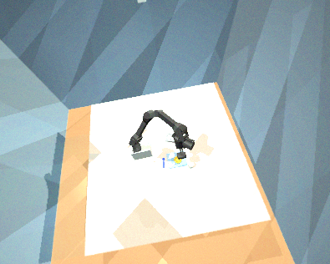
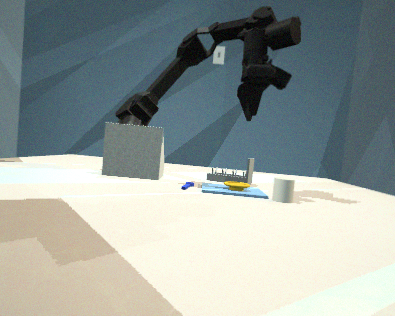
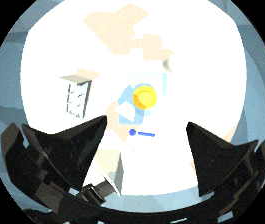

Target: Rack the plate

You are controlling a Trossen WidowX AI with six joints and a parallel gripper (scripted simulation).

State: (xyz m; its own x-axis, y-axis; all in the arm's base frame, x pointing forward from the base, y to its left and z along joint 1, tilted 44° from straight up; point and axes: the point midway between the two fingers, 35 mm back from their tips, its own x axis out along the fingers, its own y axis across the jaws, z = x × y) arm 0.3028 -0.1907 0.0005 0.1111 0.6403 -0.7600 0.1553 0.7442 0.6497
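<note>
Right now the yellow plate is 170 mm below my gripper tip, 20 mm behind it and 10 mm to the right of it. Also, from my gripper tip: blue spoon 180 mm below, 140 mm behind, 20 mm to the left; then light blue mat 180 mm below, 30 mm behind; then dish rack 200 mm to the left, 160 mm below, 10 mm ahead.
</note>
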